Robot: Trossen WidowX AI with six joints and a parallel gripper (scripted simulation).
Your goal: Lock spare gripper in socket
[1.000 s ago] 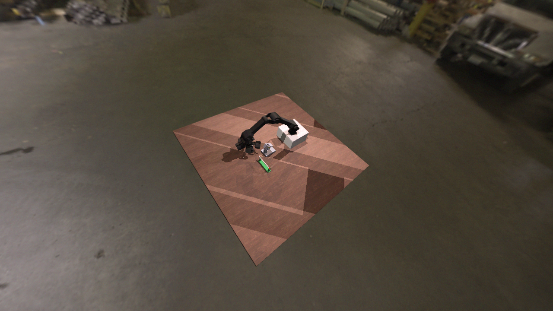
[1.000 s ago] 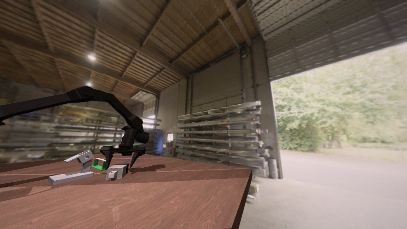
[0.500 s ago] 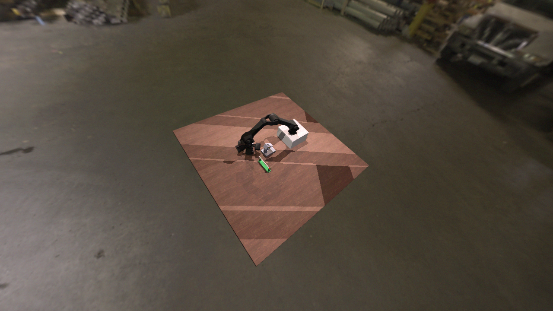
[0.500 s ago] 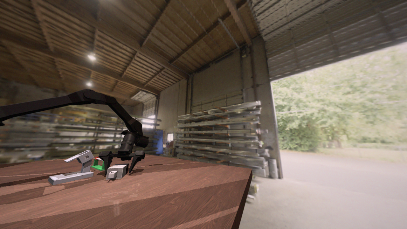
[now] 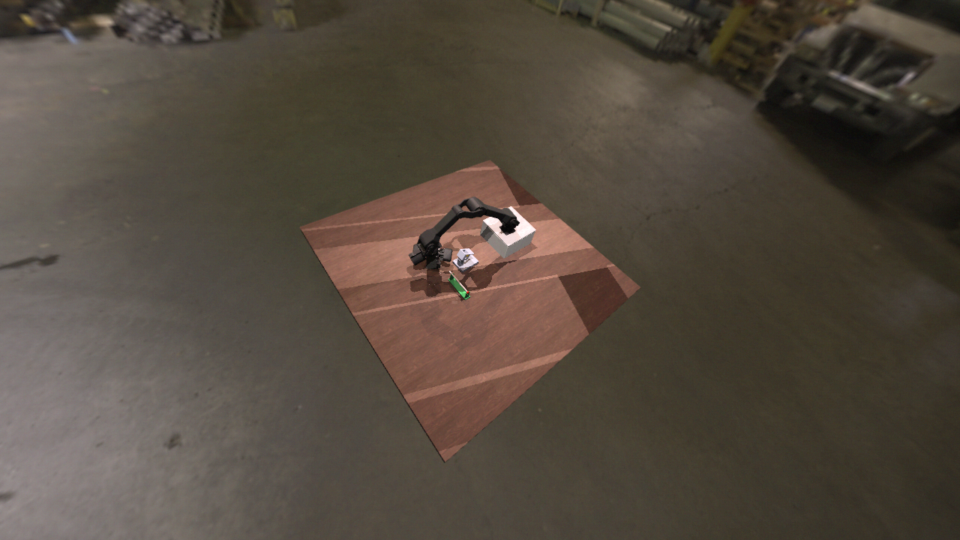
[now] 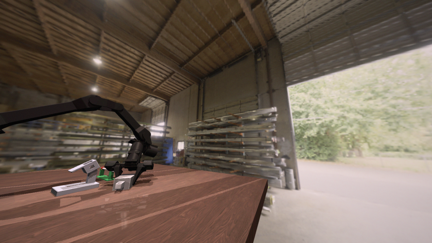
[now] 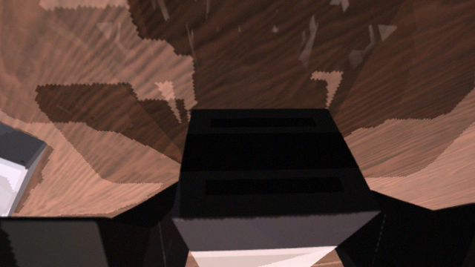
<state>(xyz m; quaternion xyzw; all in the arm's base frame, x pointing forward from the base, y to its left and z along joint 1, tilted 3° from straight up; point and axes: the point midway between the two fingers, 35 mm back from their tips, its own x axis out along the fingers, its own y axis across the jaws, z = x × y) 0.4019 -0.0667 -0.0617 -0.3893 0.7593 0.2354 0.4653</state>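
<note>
Now: gripper tip 120 mm past the mount, 110 mm to the right of it and 40 mm below it. The rest, counted from my gripper tip: spare gripper (20 mm above, 10 mm to the right, 10 mm behind); then green cradle (230 mm to the left, 20 mm behind, 20 mm above).
</note>
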